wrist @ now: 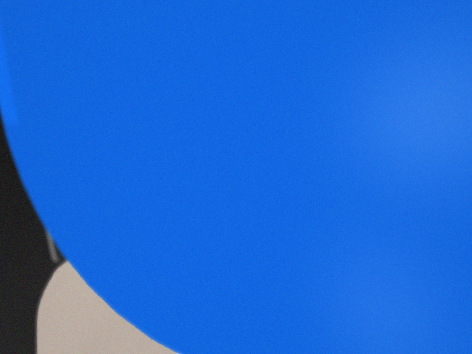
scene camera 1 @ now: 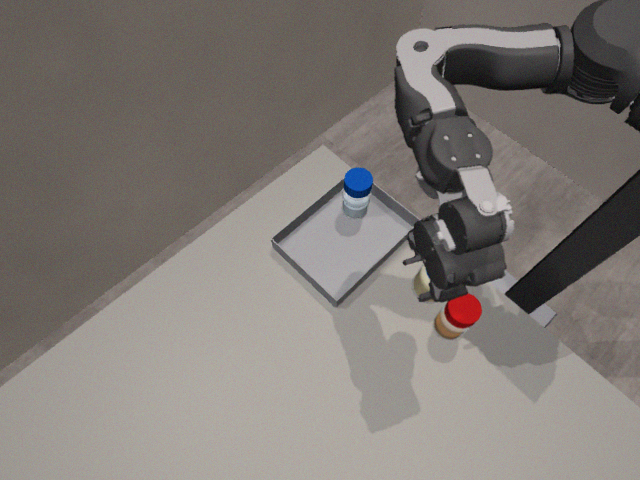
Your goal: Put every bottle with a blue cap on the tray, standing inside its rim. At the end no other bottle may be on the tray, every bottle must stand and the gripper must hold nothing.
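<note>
A blue-capped bottle (scene camera 1: 356,193) with a white and clear body stands on the tray (scene camera 1: 330,258), inside its rim near the back corner. My gripper (scene camera 1: 417,279) is to the right of the tray's front edge, shut on a second blue-capped bottle. Part of this bottle's pale yellow body (scene camera 1: 423,283) shows below the gripper in the scene view; it is held above the table. Its blue cap (wrist: 240,165) fills most of the wrist view. A red-capped bottle (scene camera 1: 458,317) with an orange body stands on the table just in front of the gripper, off the tray.
The pale table (scene camera 1: 206,361) extends to the left and front. A dark post (scene camera 1: 578,242) rises beside the table at the right. The arm reaches in from the upper right and its hand covers part of the space beside the tray's right corner.
</note>
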